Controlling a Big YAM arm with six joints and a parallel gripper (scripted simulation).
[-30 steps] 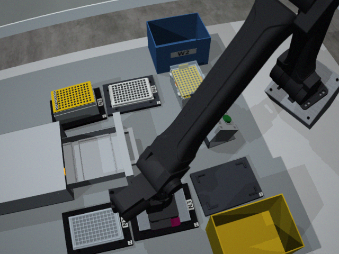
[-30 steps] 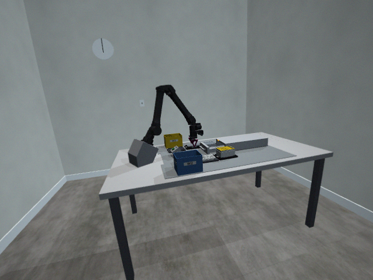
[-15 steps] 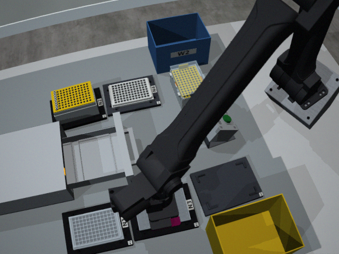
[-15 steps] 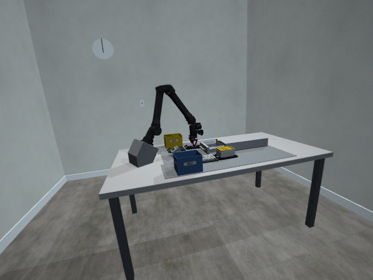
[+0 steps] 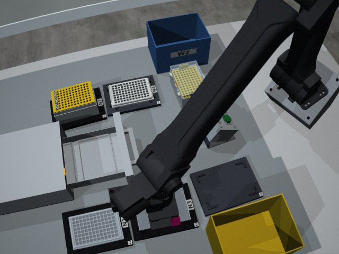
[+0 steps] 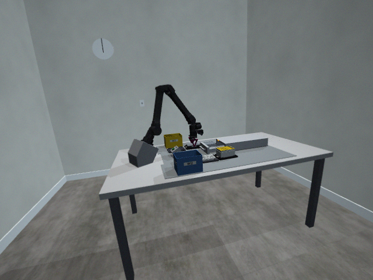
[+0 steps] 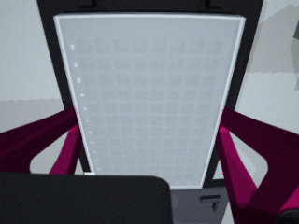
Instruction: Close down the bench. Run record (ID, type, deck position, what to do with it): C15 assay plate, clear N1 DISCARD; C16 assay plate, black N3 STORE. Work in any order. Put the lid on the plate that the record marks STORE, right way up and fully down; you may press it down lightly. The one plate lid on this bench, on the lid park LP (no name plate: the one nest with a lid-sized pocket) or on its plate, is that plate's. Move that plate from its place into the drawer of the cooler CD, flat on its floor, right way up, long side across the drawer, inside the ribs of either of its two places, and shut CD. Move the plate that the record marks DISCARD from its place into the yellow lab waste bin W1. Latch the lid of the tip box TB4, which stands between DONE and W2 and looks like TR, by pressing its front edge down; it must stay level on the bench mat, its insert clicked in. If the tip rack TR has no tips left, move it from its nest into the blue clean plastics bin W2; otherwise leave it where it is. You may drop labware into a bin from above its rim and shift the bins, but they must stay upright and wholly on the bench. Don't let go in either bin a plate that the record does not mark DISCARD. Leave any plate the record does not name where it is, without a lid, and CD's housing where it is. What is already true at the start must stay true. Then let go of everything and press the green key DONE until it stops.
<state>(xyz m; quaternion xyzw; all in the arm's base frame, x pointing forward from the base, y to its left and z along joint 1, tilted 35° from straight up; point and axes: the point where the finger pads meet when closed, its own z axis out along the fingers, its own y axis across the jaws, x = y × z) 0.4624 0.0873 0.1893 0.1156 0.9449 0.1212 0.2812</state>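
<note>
Now: hand right at the plate lid. From my hand the other things lie so: nest n1 (17 cm ahead, 2 cm to the right, 2 cm below); then nest N3 (2 cm below); then black plate (right at my hand).
</note>
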